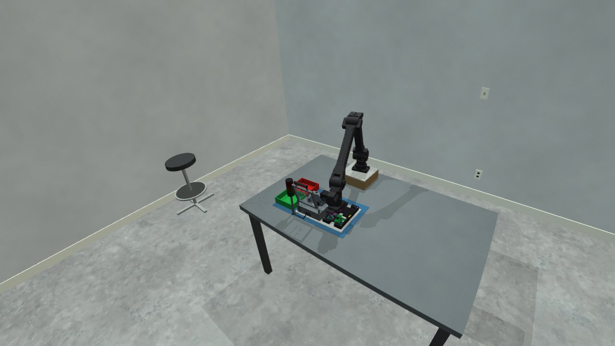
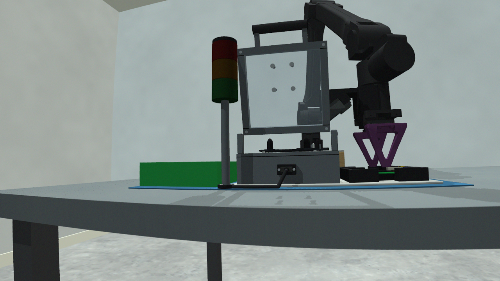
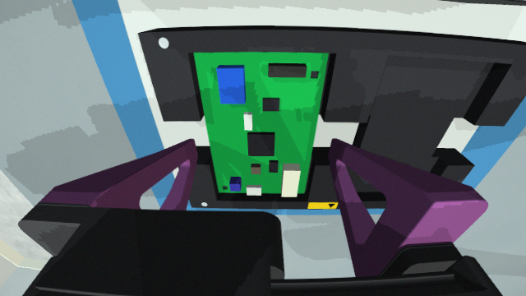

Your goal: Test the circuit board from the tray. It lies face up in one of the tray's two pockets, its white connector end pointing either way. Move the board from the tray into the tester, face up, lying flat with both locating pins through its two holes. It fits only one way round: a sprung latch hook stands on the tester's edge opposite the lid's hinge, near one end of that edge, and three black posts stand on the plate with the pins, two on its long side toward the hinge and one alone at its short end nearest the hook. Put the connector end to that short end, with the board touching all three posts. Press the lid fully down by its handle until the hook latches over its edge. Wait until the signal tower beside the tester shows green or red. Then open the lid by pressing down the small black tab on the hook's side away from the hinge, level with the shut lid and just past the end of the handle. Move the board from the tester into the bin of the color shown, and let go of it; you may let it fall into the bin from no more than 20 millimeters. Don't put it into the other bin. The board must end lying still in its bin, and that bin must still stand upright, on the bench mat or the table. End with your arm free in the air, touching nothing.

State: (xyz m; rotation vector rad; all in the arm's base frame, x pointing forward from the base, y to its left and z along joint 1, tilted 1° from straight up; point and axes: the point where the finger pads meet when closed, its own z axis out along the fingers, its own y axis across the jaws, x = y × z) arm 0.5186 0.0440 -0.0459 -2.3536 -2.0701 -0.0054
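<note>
Right now the green circuit board is 2 cm below my hand. The rest, counted from my hand: black tester plate: 16 cm to the right, 5 cm behind, 3 cm above; black latch hook: 11 cm behind, 10 cm to the right, 5 cm above; clear lid: 18 cm to the right, 15 cm above, 6 cm ahead.
</note>
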